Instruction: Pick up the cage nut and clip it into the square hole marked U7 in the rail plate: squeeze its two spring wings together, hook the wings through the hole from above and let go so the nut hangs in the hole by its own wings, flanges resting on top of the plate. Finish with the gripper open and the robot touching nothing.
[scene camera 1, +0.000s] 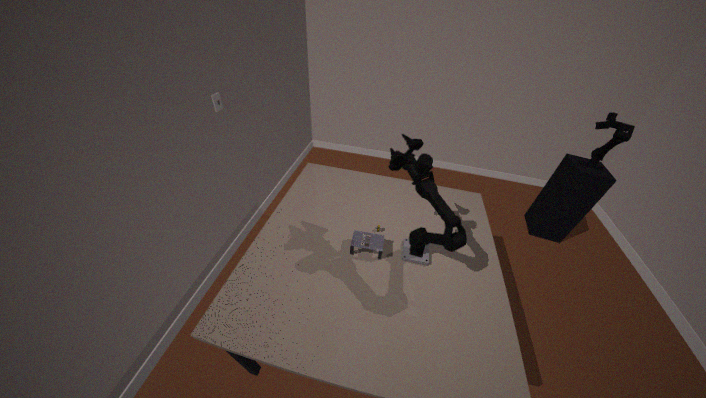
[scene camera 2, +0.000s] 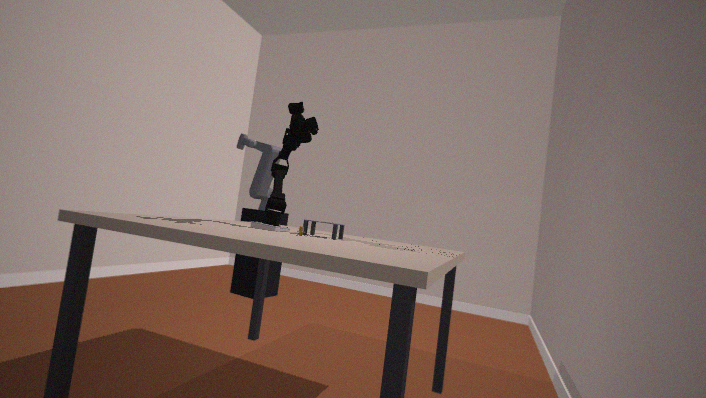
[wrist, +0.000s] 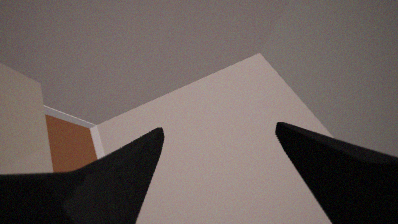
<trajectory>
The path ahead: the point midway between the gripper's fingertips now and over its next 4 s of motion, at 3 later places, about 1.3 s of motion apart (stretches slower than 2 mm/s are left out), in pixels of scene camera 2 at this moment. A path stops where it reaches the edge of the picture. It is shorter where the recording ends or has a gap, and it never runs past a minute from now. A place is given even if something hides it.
My gripper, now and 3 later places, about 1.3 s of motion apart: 304, 111; 303, 214; 301, 228; 307, 205
</trajectory>
